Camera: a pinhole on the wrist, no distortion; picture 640 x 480 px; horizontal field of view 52.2 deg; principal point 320.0 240.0 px. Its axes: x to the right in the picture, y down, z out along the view. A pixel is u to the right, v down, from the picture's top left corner.
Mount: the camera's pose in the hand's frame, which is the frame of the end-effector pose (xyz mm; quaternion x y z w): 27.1 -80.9 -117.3 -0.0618 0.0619 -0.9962 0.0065
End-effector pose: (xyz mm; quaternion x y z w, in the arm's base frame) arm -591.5 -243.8 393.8 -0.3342 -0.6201 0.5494 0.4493
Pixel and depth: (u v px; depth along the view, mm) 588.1 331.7 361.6
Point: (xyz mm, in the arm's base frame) -781.1 -438.4 556.8
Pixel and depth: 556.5 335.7 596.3
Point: -978.8 -573.6 616.6
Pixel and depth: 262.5 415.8 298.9
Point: -761.2 -257.9 605.5
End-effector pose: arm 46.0 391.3 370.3 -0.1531 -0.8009 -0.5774 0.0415
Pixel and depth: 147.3 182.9 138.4
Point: -53.6 397.8 307.0
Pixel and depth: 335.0 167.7 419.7
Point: -11.7 664.2 208.4
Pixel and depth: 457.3 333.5 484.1
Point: 37.0 668.8 54.7
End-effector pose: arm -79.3 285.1 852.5 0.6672 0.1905 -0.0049 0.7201
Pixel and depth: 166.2 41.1 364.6
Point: 128.2 86.5 804.4
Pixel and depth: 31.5 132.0 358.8
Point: 176.2 119.0 736.5
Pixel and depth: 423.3 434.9 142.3
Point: -89.7 255.7 711.7
